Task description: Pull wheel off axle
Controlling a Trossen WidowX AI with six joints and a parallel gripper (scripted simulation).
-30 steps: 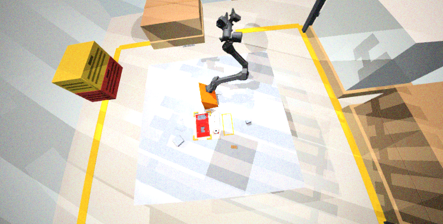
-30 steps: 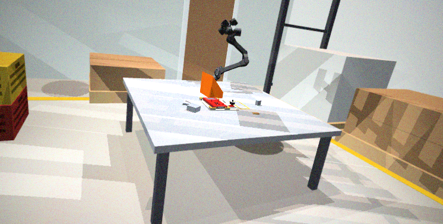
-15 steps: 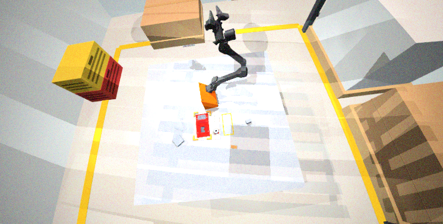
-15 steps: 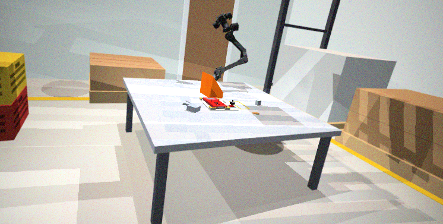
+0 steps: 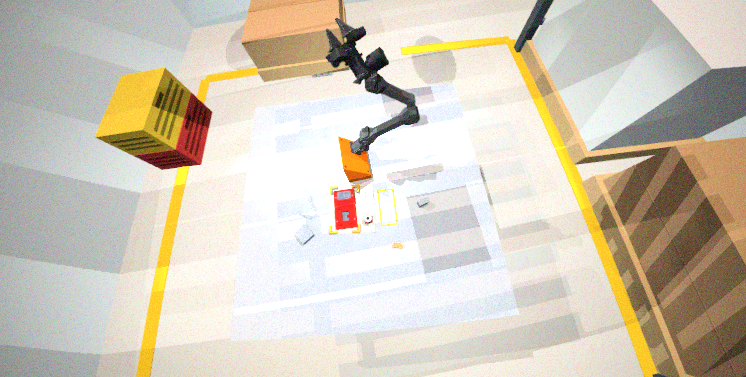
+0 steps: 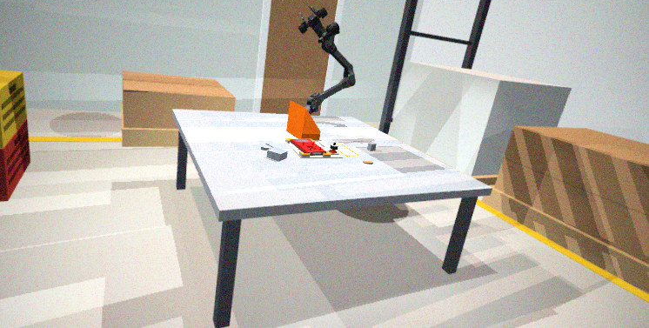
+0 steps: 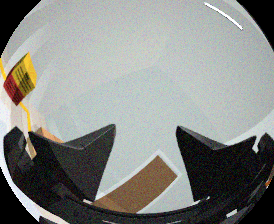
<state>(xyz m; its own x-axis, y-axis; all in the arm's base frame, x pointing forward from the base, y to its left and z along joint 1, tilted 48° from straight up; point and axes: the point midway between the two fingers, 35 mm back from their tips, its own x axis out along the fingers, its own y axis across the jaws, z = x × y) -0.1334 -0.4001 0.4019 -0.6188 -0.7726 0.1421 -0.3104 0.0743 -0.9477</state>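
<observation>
Now: the wheel 54 cm ahead of my gripper tip and 65 cm below it.
</observation>
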